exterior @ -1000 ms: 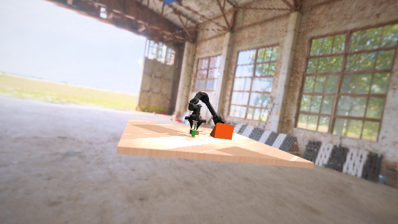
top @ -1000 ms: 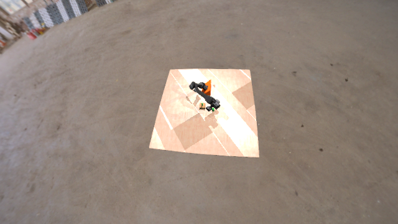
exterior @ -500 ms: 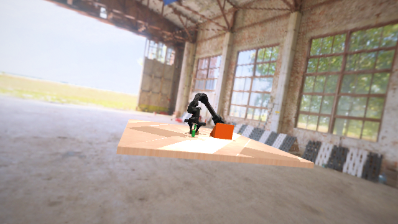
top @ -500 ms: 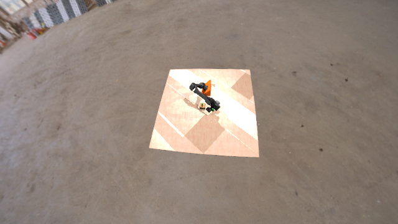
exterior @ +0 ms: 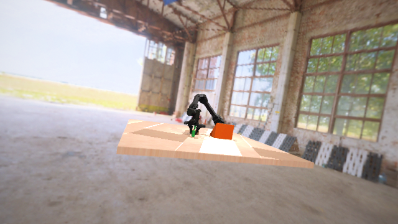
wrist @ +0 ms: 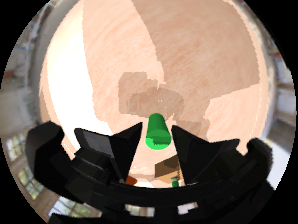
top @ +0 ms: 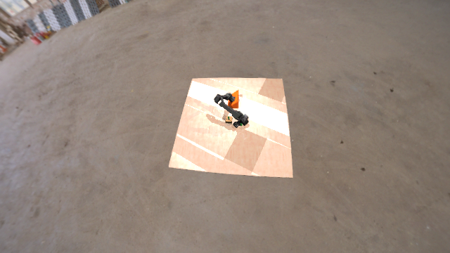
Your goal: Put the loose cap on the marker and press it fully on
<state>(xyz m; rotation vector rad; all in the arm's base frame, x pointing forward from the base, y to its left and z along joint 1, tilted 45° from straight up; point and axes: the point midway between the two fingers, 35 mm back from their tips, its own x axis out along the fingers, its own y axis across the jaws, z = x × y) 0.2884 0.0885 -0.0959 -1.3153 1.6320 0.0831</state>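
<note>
Now: the wooden holder block 15 cm to the right of my gripper tip and 4 cm behind it. Also, from my gripper tip: green marker cap 1 cm above.
</note>
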